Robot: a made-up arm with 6 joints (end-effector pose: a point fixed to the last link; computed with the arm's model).
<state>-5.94 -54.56 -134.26 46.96 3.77 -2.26</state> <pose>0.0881 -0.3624 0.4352 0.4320 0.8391 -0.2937 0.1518</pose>
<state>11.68 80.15 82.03 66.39 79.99 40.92</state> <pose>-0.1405 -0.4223 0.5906 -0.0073 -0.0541 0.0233 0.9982</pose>
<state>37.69 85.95 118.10 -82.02 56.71 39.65</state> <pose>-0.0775 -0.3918 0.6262 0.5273 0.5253 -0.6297 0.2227</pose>
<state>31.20 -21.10 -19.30 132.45 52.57 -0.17</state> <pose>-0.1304 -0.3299 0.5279 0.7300 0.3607 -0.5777 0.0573</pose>
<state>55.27 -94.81 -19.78 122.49 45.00 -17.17</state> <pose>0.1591 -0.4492 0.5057 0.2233 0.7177 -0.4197 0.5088</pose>
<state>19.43 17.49 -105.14 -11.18 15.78 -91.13</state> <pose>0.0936 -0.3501 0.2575 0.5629 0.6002 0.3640 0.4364</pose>
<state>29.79 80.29 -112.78 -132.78 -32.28 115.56</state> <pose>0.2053 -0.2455 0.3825 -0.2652 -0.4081 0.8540 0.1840</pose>
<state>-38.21 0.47 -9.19 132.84 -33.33 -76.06</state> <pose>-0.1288 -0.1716 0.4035 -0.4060 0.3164 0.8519 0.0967</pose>
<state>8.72 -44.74 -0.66 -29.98 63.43 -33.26</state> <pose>-0.0344 -0.5455 0.5699 -0.3059 -0.5449 0.3737 0.6854</pose>
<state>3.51 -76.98 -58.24 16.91 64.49 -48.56</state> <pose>0.0817 -0.5378 0.5379 -0.2990 -0.8981 0.3137 0.0746</pose>
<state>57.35 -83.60 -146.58 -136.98 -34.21 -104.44</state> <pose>0.0424 -0.1062 0.3561 0.6010 0.2715 -0.7464 0.0896</pose>
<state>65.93 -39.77 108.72 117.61 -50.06 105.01</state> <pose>0.2449 -0.2023 0.4485 0.6849 -0.4101 -0.1823 0.5741</pose>
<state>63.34 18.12 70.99 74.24 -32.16 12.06</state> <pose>0.1280 -0.3502 0.4436 0.5573 0.2835 0.7804 0.0086</pose>
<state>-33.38 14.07 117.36 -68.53 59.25 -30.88</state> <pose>-0.2228 -0.1965 0.7377 -0.2786 0.1945 -0.3333 0.8795</pose>
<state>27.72 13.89 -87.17 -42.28 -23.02 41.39</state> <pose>0.1229 -0.2734 0.3284 0.0945 -0.7923 0.5808 0.1611</pose>
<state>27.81 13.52 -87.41 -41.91 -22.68 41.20</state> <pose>0.1236 -0.2742 0.3281 0.0950 -0.7935 0.5790 0.1613</pose>
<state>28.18 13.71 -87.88 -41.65 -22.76 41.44</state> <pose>0.1246 -0.2736 0.3277 0.0923 -0.7939 0.5786 0.1628</pose>
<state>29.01 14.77 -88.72 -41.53 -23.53 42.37</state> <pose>0.1263 -0.2708 0.3271 0.0844 -0.7924 0.5807 0.1666</pose>
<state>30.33 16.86 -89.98 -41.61 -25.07 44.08</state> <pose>0.1287 -0.2658 0.3265 0.0702 -0.7887 0.5855 0.1739</pose>
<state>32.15 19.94 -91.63 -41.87 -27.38 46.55</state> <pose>0.1320 -0.2588 0.3257 0.0497 -0.7819 0.5929 0.1863</pose>
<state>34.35 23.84 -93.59 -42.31 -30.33 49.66</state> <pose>0.1361 -0.2505 0.3249 0.0241 -0.7710 0.6023 0.2052</pose>
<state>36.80 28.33 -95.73 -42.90 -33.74 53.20</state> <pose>0.1409 -0.2418 0.3240 -0.0050 -0.7556 0.6128 0.2312</pose>
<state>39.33 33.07 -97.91 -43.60 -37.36 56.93</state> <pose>0.1462 -0.2334 0.3228 -0.0349 -0.7356 0.6232 0.2633</pose>
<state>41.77 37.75 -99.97 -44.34 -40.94 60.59</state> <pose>0.1515 -0.2260 0.3213 -0.0629 -0.7119 0.6322 0.2992</pose>
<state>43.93 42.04 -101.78 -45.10 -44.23 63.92</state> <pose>0.1566 -0.2201 0.3195 -0.0871 -0.6867 0.6394 0.3348</pose>
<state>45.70 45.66 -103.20 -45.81 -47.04 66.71</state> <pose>0.1609 -0.2156 0.3178 -0.1061 -0.6626 0.6445 0.3665</pose>
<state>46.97 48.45 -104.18 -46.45 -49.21 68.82</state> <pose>0.1640 -0.2124 0.3163 -0.1198 -0.6426 0.6480 0.3910</pose>
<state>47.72 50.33 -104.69 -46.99 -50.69 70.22</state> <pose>0.1659 -0.2104 0.3154 -0.1283 -0.6285 0.6503 0.4071</pose>
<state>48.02 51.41 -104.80 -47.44 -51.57 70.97</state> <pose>0.1667 -0.2091 0.3151 -0.1330 -0.6205 0.6520 0.4150</pose>
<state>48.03 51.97 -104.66 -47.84 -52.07 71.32</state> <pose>0.1668 -0.2083 0.3153 -0.1352 -0.6167 0.6535 0.4176</pose>
